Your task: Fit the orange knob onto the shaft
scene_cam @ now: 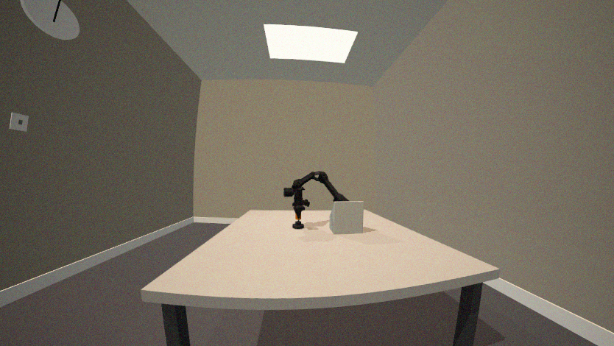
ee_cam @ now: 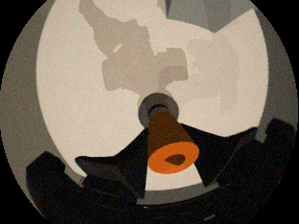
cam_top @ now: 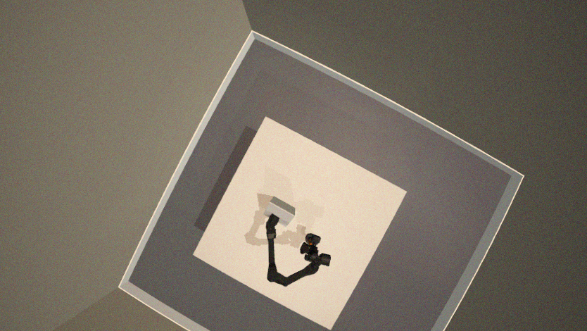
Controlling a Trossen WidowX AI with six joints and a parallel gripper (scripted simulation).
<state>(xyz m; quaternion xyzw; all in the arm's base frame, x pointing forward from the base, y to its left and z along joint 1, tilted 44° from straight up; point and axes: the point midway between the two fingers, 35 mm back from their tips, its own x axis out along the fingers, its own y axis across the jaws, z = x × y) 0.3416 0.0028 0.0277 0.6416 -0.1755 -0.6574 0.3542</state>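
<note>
The orange knob lies 20 mm above my gripper tip. Round my gripper tip: dark round pedestal: 40 mm below.
</note>
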